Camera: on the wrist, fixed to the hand. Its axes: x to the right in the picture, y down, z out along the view.
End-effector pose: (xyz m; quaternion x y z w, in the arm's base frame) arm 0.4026 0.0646 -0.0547 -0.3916 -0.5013 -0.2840 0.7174
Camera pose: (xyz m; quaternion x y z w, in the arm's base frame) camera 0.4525 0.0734 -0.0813 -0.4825 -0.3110 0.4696 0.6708
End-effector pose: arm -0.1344 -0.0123 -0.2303 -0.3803 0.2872 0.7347 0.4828
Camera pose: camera -0.1743 -0.0533 -0.2327 0.1912 0.5214 0.8315 0.0098
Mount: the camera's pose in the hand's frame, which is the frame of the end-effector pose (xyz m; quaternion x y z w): -0.0084 0.0520 -0.0224 0.2403 -0.2078 0.6475 0.6927
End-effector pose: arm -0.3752 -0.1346 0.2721 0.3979 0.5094 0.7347 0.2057
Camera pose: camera -0.3826 -0.1743 0.3127 -0.8076 -0.2290 -0.4370 0.3230
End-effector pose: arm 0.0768 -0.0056 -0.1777 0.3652 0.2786 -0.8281 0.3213
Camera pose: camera 0.1290 -0.0204 -0.1959 0.3385 -0.3092 -0.5084 0.7289
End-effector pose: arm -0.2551 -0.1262 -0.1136 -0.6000 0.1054 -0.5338 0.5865
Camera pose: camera -0.2497 -0.1482 -0.1662 -0.3174 0.2114 0.1093 0.9180
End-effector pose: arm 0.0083 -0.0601 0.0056 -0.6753 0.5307 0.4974 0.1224
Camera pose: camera -0.0227 -0.0918 0.0418 0.0086 0.8989 0.4366 0.0353
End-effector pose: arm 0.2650 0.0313 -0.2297 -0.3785 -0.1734 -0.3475 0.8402
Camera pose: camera 0.2970 0.0427 -0.2758 -0.2448 -0.1331 0.4236 0.8619
